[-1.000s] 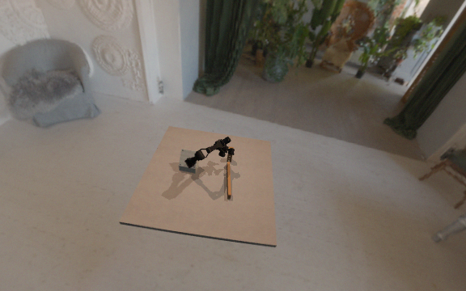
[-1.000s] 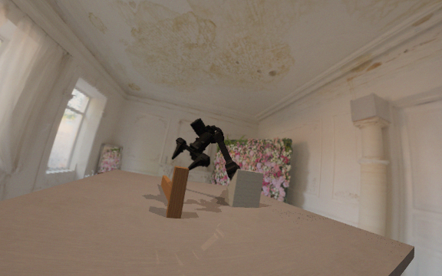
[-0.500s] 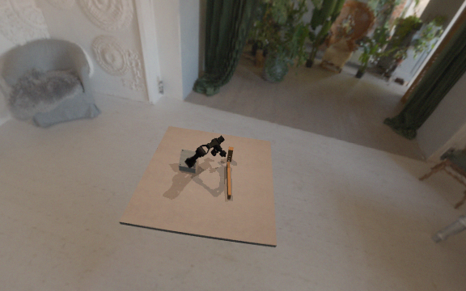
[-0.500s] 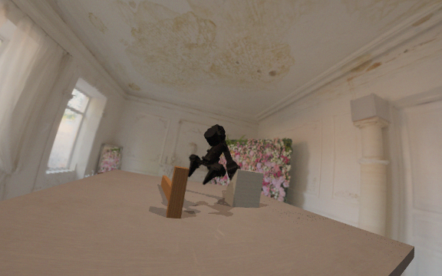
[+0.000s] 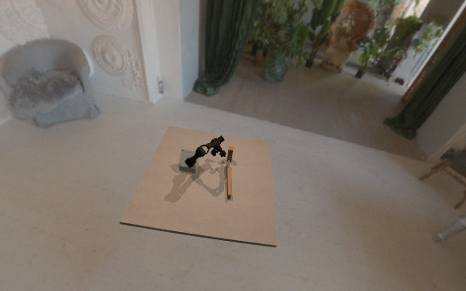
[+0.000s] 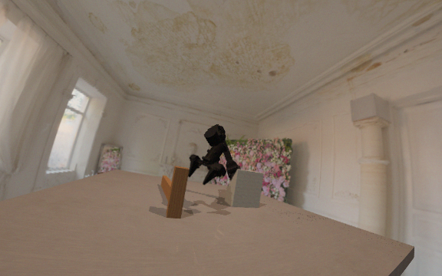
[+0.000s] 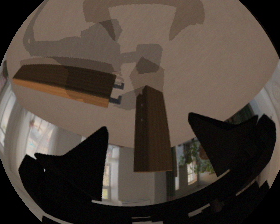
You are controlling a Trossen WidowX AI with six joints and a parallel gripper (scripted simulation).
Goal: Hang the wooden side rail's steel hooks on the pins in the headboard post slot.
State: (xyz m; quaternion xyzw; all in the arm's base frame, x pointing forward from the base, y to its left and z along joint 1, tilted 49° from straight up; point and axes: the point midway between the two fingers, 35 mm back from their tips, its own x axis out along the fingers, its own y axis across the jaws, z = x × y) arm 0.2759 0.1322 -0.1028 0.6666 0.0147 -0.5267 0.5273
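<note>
My gripper tip is 7 cm short of the wooden headboard post, 5 cm to the right of it and 4 cm above it.
</note>
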